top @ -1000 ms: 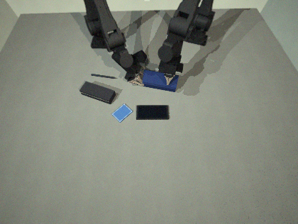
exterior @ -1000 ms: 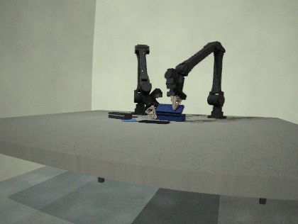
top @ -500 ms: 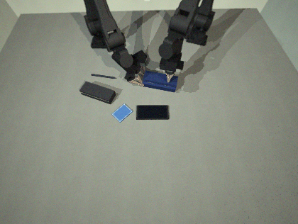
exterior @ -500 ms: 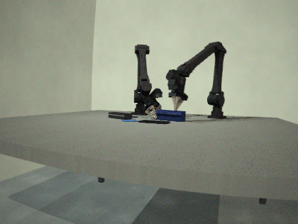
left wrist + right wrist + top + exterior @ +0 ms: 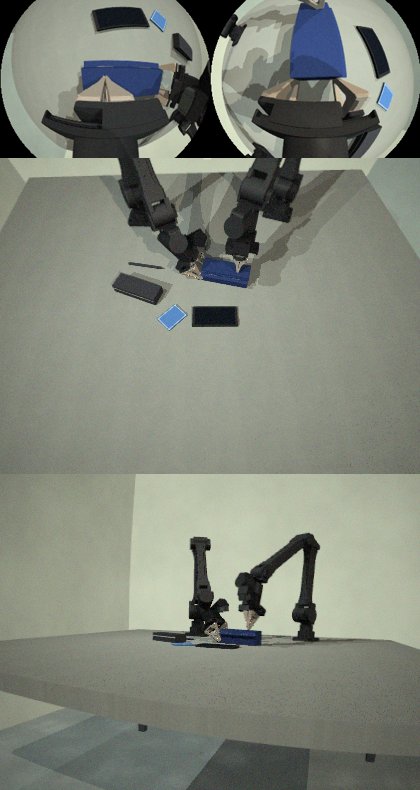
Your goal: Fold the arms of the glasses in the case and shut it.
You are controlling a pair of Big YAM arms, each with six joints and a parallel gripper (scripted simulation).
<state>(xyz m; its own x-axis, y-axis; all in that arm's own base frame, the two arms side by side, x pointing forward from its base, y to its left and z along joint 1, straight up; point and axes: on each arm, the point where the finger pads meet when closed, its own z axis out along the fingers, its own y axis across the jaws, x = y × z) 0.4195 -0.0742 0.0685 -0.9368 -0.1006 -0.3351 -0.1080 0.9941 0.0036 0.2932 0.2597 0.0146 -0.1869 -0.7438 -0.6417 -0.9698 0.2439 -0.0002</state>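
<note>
My left hand is 4 cm to the left of the glasses case, 3 cm above it and 2 cm past it. From my left hand the other things lie so: black box: 35 cm to the right, 5 cm below, 2 cm ahead.
</note>
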